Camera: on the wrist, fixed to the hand. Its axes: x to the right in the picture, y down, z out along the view.
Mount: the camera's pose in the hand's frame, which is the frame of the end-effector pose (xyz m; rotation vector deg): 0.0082 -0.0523 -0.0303 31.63 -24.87 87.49
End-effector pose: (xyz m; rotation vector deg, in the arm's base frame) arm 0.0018 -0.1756 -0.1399 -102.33 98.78 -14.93
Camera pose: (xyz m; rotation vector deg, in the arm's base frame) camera 0.0293 -0.1956 -0.0893 6.60 109.04 15.99
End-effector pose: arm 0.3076 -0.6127 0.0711 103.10 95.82 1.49
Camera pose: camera 0.2497 -0.5942 0.0662 159.10 -16.47 -9.06
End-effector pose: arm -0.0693 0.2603 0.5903 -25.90 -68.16 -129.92
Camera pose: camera -0.1085 0.2572 0.5437 -64.54 -55.80 -30.54
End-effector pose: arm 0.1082 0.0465 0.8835 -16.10 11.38 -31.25
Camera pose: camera 0.0820 -0.0070 0.8705 18.53 -10.73 55.88
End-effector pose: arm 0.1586 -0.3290 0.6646 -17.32 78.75 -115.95
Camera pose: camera 0.1159 -0.3000 0.6971 25.24 21.04 -47.67
